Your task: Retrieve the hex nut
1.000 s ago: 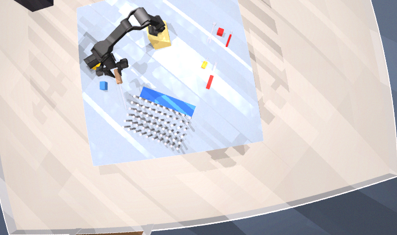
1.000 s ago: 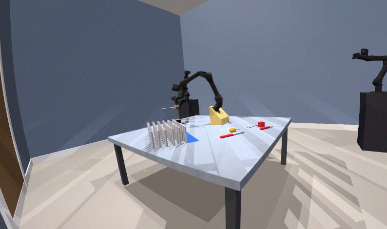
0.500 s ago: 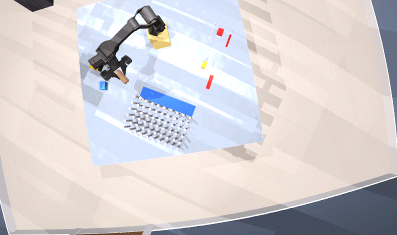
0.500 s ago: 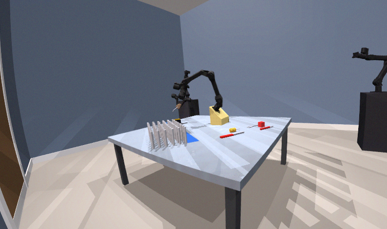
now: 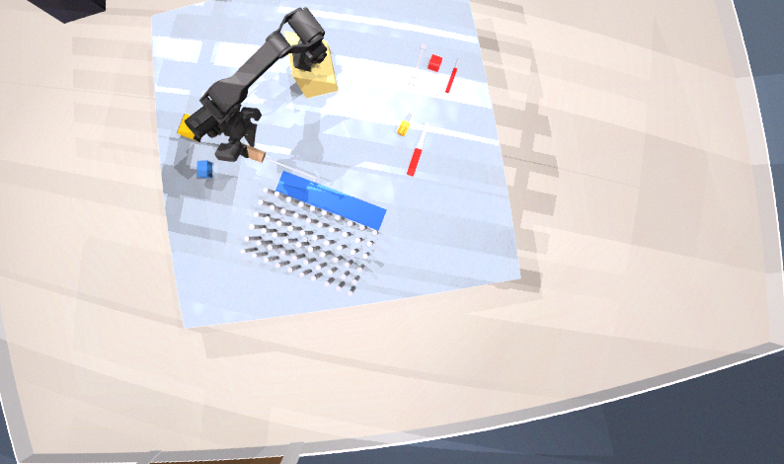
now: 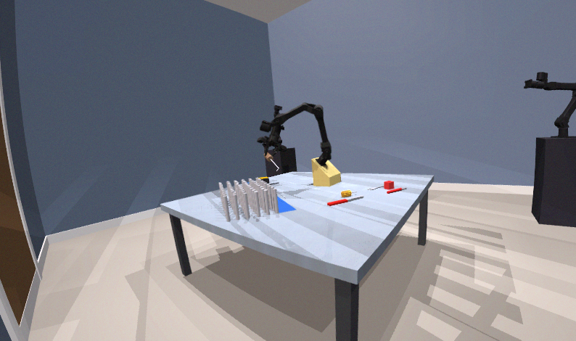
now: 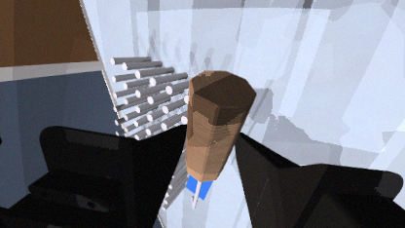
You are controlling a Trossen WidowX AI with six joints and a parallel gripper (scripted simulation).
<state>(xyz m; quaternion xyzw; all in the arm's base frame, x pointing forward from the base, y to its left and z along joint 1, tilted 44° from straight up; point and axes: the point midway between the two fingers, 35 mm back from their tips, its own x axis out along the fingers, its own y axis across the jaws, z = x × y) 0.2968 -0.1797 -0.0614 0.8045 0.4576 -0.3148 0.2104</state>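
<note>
My gripper tip is 9 cm to the right of the wooden-handled tool, 5 cm short of it and 3 cm above it. The rest, counted from my gripper tip: yellow-black block (31 cm to the right, 20 cm below, 20 cm behind); blue taped strip (22 cm below, 19 cm to the left, 15 cm ahead); blue cube (27 cm to the right, 20 cm below, 3 cm behind).
</note>
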